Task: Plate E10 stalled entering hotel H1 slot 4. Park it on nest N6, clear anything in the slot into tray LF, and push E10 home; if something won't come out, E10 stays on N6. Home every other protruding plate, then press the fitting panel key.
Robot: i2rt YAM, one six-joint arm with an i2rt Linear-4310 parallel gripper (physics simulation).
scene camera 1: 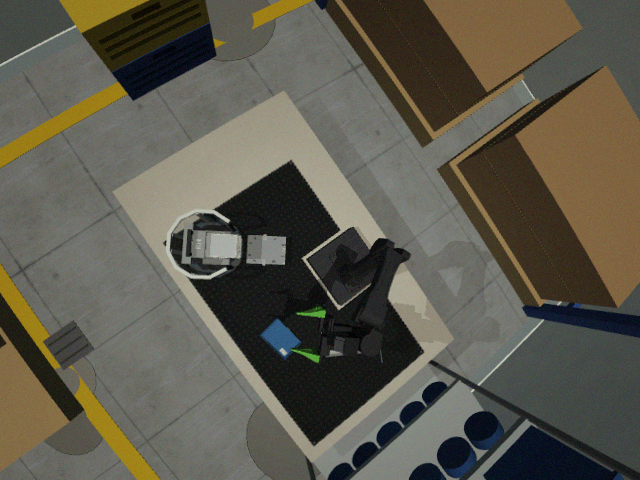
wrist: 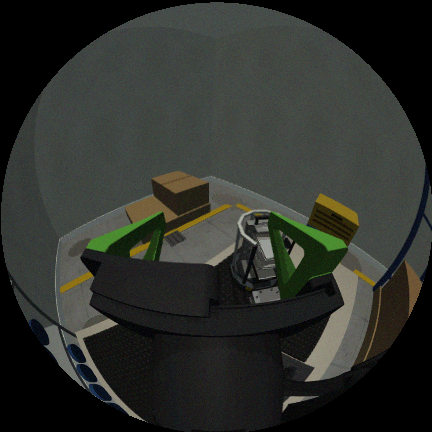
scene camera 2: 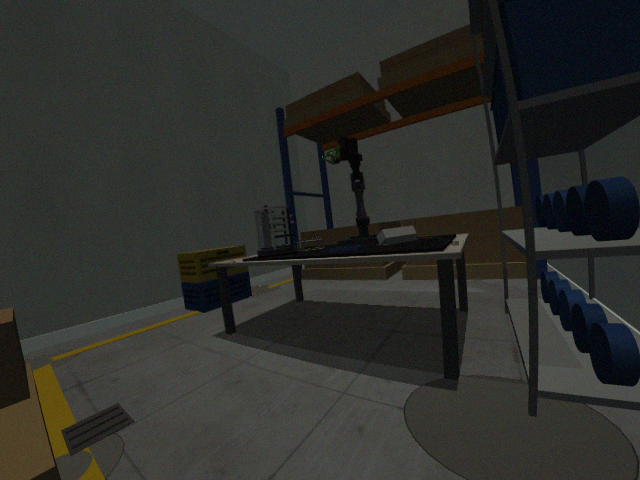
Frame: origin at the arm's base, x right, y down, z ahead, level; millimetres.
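Seen in the pictures: gripper, fingertip midpoint: [scene camera 1: 293,330] [wrist: 216,217] [scene camera 2: 323,156]; arm's base, link origin: [scene camera 1: 345,271] [scene camera 2: 364,237].
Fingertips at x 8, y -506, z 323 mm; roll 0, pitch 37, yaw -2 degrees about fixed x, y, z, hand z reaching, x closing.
Offsets run from my fingertips to a thing's top centre. "pt": to the spot under its first point. Level surfaces: height alone.
Hotel H1 [scene camera 1: 214,245] [wrist: 267,247] is a round, white-rimmed rack; its light plates show at differing reach on the side facing a flat silver plate or nest @[dx +243, dy +467, dz -56 mm] [scene camera 1: 258,250] [wrist: 266,295]. Plate labels and slot 4 cannot be read. A dark tray with a beige rim @[dy +556 mm] [scene camera 1: 320,283] lies near the arm; its label does not show. A blue flat piece @[pt dx -121, dy +541, dz +72 mm] [scene camera 1: 279,336] lies on the mat. A pale part, perhaps the key panel [scene camera 1: 337,347], shows beneath my gripper. My gripper [scene camera 1: 295,332] [scene camera 2: 327,155] [wrist: 216,217] is open and empty, high above the table, with green fingers wide apart.
The black mat @[dy +556 mm] [scene camera 1: 258,382] lies on a beige table @[dy +556 mm] [scene camera 1: 248,129]. The hotel's post @[pt dx +303, dy +370, dz +236 mm] [scene camera 2: 266,227] stands at the table's far left. A white sloped box @[dx -306, dy +459, dz -179 mm] [scene camera 2: 397,235] sits on the table in the second scene view. A shelf unit with blue bins [scene camera 1: 455,456] stands beside the table.
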